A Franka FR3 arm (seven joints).
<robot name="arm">
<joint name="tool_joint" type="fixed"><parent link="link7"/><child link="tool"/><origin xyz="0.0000 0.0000 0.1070" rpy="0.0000 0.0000 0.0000"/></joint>
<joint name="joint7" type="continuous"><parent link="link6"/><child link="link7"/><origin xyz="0.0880 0.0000 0.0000" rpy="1.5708 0.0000 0.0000"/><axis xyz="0 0 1"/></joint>
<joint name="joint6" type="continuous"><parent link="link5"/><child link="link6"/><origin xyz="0.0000 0.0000 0.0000" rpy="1.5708 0.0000 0.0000"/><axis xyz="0 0 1"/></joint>
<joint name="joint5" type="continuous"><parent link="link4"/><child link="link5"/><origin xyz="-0.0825 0.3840 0.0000" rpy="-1.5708 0.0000 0.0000"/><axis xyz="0 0 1"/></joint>
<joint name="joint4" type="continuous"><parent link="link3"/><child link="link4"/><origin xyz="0.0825 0.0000 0.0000" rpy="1.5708 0.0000 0.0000"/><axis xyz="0 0 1"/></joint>
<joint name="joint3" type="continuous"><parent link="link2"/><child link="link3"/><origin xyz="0.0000 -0.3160 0.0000" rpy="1.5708 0.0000 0.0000"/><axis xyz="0 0 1"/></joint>
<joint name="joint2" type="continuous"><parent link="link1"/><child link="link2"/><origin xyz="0.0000 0.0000 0.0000" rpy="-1.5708 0.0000 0.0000"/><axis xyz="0 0 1"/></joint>
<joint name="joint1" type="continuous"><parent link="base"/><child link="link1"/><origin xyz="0.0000 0.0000 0.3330" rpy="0.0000 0.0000 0.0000"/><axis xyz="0 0 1"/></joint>
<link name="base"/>
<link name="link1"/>
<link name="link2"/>
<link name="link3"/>
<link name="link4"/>
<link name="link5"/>
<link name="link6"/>
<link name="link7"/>
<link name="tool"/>
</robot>
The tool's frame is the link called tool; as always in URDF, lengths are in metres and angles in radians. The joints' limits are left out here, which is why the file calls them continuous.
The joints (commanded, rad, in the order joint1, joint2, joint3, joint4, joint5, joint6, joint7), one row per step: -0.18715, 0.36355, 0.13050, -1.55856, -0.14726, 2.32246, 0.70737; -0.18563, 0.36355, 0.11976, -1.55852, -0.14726, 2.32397, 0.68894; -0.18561, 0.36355, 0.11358, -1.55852, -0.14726, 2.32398, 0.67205; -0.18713, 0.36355, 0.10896, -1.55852, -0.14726, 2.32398, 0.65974; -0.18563, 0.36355, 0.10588, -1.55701, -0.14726, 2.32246, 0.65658; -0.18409, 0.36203, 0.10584, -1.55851, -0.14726, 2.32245, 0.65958; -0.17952, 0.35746, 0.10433, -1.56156, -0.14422, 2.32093, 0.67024; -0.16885, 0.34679, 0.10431, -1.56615, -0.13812, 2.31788, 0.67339; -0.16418, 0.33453, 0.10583, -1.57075, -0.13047, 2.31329, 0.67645; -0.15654, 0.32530, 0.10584, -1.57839, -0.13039, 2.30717, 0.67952; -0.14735, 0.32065, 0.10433, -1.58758, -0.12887, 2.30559, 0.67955; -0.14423, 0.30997, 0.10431, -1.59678, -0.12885, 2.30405, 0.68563; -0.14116, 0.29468, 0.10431, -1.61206, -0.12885, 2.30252, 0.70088
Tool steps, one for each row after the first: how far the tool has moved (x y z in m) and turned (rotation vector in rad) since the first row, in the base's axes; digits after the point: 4 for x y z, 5 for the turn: -0.0003, -0.0054, -0.0001, -0.01097, 0.00089, 0.00850; -0.0006, -0.0091, -0.0002, -0.01971, 0.00295, 0.01822; -0.0009, -0.0129, -0.0003, -0.02610, 0.00453, 0.02366; -0.0009, -0.0138, 0.0002, -0.02847, 0.00509, 0.02497; -0.0012, -0.0126, 0.0005, -0.02747, 0.00478, 0.02378; -0.0021, -0.0101, 0.0019, -0.02152, 0.00365, 0.01610; -0.0038, -0.0022, 0.0066, -0.01602, -0.00004, 0.02166; -0.0062, 0.0025, 0.0122, -0.00876, -0.00382, 0.02215; -0.0085, 0.0081, 0.0139, -0.00833, 0.00048, 0.02670; -0.0100, 0.0139, 0.0121, -0.00748, 0.00660, 0.03412; -0.0127, 0.0165, 0.0146, -0.00623, 0.00623, 0.03179; -0.0169, 0.0192, 0.0170, -0.00181, 0.00657, 0.02121
